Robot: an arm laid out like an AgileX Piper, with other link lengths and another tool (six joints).
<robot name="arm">
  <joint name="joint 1" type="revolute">
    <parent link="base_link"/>
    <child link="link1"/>
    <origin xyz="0 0 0.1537" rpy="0 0 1.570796"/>
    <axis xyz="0 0 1"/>
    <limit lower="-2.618" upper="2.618"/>
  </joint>
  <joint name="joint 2" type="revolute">
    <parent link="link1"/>
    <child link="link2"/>
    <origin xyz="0 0 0" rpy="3.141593 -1.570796 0"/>
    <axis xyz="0 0 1"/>
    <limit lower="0" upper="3.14"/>
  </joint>
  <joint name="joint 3" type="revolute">
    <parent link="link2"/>
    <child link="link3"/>
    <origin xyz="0.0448 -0.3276 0" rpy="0 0 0"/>
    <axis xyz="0 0 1"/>
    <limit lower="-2.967" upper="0"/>
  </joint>
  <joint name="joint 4" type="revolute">
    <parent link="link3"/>
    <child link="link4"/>
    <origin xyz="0.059 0.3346 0" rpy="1.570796 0 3.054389"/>
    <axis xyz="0 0 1"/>
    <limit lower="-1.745" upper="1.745"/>
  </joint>
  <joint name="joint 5" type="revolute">
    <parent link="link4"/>
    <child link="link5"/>
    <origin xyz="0 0 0" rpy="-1.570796 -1.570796 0"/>
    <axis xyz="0 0 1"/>
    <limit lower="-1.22" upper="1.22"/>
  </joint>
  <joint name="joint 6" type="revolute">
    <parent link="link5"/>
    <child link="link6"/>
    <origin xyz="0.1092 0 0" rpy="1.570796 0 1.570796"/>
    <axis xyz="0 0 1"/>
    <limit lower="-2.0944" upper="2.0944"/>
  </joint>
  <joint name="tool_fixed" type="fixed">
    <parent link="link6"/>
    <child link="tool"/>
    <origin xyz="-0.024 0.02 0.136" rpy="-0.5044 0 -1.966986"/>
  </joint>
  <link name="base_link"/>
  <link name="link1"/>
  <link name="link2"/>
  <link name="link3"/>
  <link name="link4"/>
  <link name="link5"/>
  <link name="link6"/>
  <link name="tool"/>
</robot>
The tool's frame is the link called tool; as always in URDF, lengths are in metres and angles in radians.
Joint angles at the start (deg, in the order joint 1, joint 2, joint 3, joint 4, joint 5, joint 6): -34.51, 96.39, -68.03, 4.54, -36.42, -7.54
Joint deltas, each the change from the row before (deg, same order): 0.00, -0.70, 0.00, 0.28, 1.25, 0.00; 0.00, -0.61, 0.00, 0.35, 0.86, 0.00; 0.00, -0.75, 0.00, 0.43, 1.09, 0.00; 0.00, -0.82, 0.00, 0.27, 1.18, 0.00; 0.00, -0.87, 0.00, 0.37, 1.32, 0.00; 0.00, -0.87, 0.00, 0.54, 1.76, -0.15; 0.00, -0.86, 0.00, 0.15, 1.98, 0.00; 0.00, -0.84, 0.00, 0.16, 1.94, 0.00; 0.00, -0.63, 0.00, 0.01, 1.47, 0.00; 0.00, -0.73, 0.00, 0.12, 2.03, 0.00; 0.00, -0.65, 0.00, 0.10, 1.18, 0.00; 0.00, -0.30, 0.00, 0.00, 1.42, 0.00; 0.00, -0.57, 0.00, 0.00, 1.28, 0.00; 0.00, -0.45, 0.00, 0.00, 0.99, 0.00
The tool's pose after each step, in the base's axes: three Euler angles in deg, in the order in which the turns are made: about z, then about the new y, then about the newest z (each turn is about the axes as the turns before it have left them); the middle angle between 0 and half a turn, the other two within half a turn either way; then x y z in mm. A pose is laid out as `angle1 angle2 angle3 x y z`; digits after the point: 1 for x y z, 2 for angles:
-49.80 103.74 -115.84 529.6 -352.5 447.2
-49.80 104.07 -115.55 527.5 -352.0 450.5
-49.78 104.50 -115.21 525.0 -351.2 454.4
-49.71 104.92 -115.01 522.5 -349.9 458.6
-49.64 105.45 -114.74 519.7 -348.5 462.7
-49.60 106.42 -114.55 517.2 -347.5 465.0
-49.45 107.55 -114.63 515.4 -345.7 466.2
-49.29 108.65 -114.69 513.5 -343.8 467.2
-49.17 109.47 -114.85 512.2 -342.0 467.9
-49.02 110.76 -115.01 510.8 -340.2 467.2
-48.90 111.30 -115.00 508.8 -338.4 469.2
-48.81 112.38 -115.25 508.7 -337.4 466.5
-48.71 113.07 -115.40 507.2 -335.6 467.1
-48.63 113.59 -115.51 506.0 -334.2 467.7

